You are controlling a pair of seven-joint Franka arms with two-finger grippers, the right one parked.
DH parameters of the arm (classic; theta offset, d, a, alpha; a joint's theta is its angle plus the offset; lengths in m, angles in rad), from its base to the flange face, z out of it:
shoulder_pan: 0 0.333 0 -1.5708
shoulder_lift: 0 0 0 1.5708
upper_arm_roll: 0 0.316 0.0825 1.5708
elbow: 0 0 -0.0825 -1.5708
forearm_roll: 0 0.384 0 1.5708
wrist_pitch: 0 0 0.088 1.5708
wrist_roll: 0 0.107 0 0
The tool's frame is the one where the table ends.
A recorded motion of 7 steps. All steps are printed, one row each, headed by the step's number.
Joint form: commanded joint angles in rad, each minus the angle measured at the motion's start. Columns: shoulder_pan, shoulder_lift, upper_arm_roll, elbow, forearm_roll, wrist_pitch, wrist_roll.
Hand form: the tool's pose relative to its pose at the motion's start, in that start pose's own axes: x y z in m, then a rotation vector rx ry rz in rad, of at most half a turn. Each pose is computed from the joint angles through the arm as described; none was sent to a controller.
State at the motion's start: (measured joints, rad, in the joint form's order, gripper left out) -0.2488 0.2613 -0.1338 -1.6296 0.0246 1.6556 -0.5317
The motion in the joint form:
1: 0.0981 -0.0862 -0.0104 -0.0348 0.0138 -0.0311 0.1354
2: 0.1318 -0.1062 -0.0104 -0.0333 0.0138 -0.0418 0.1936
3: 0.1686 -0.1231 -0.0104 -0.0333 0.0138 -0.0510 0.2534
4: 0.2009 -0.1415 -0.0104 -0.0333 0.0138 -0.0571 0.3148
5: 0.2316 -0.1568 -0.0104 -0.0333 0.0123 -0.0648 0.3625
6: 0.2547 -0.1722 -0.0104 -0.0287 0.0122 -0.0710 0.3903
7: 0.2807 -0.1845 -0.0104 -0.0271 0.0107 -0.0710 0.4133
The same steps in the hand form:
1: -0.0012 -0.0599 -0.0280 -0.0051 0.0195 0.0494
2: 0.0004 -0.0807 -0.0381 -0.0124 0.0273 0.0737
3: 0.0027 -0.1028 -0.0456 -0.0190 0.0323 0.0967
4: 0.0032 -0.1224 -0.0540 -0.0251 0.0426 0.1256
5: 0.0033 -0.1408 -0.0605 -0.0311 0.0482 0.1424
6: 0.0017 -0.1551 -0.0693 -0.0357 0.0606 0.1464
7: 0.0017 -0.1704 -0.0755 -0.0421 0.0727 0.1430

